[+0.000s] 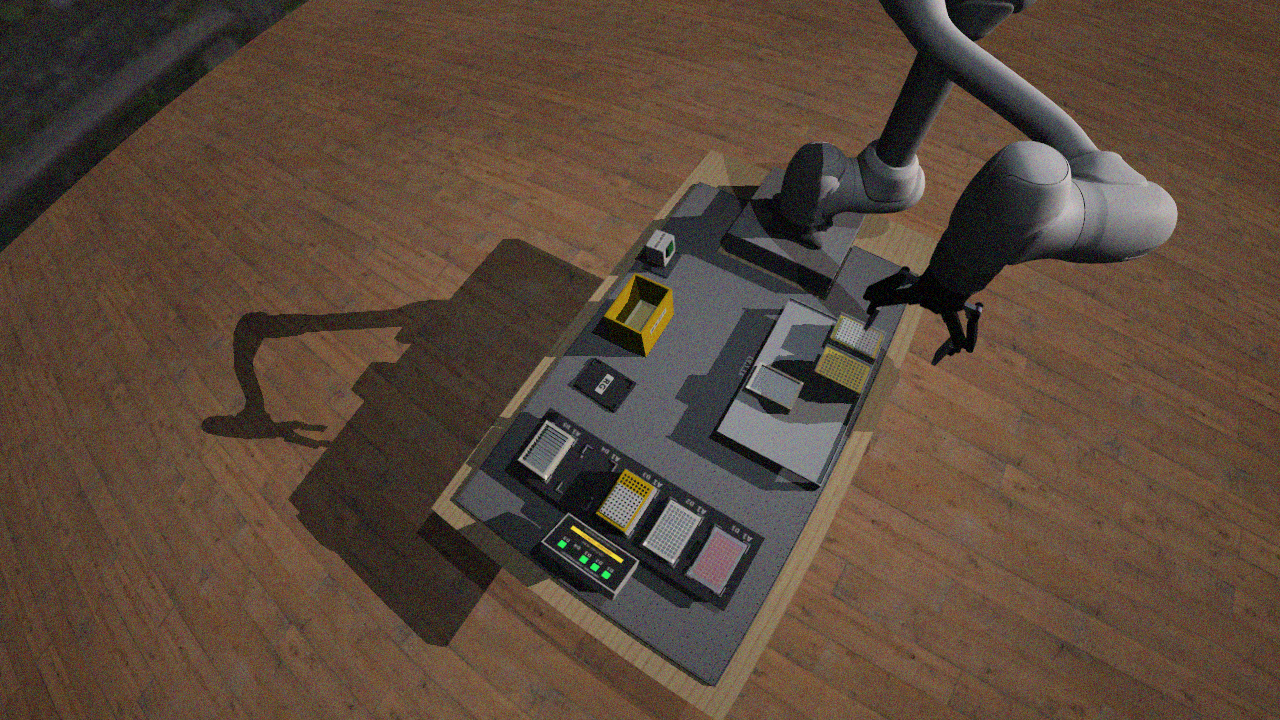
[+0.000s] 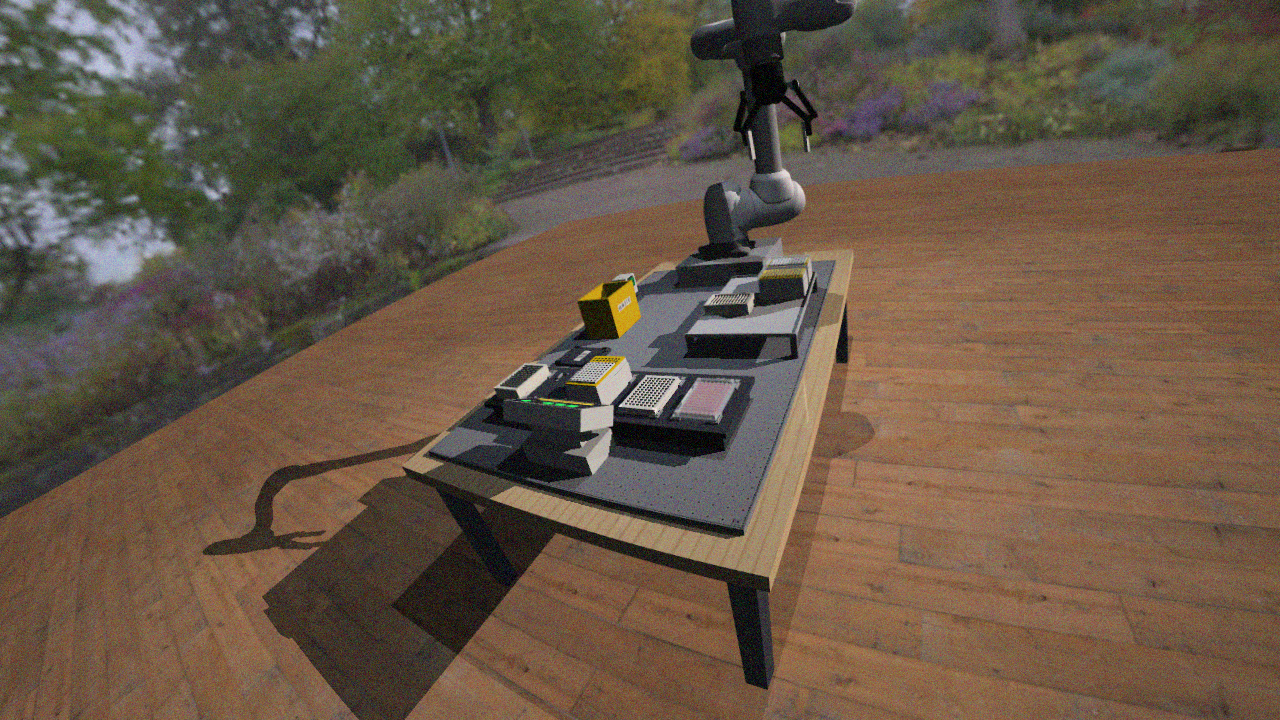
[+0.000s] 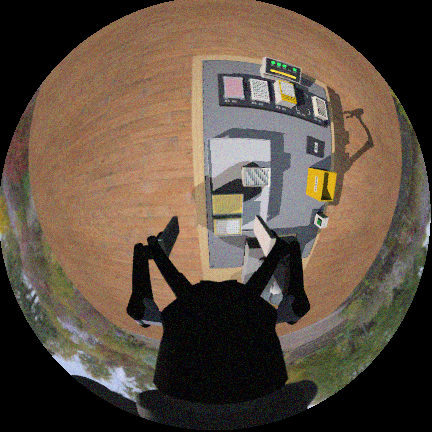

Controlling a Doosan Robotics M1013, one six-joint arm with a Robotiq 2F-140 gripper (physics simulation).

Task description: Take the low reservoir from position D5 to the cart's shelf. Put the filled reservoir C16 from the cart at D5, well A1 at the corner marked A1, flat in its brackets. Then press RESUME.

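A white ribbed reservoir sits at D5, the end position of the dark deck strip. A second pale, ribbed reservoir lies on the white cart; its label and fill level cannot be read. My gripper is open and empty, high above the base end of the table, apart from both reservoirs. A small white box with a green face stands at the table's side; no RESUME lettering is readable.
A yellow rack and a white rack stand on the cart. The deck holds a yellow-and-white rack, a white plate and a pink plate. A yellow bin, an RG pad and a lit panel are nearby.
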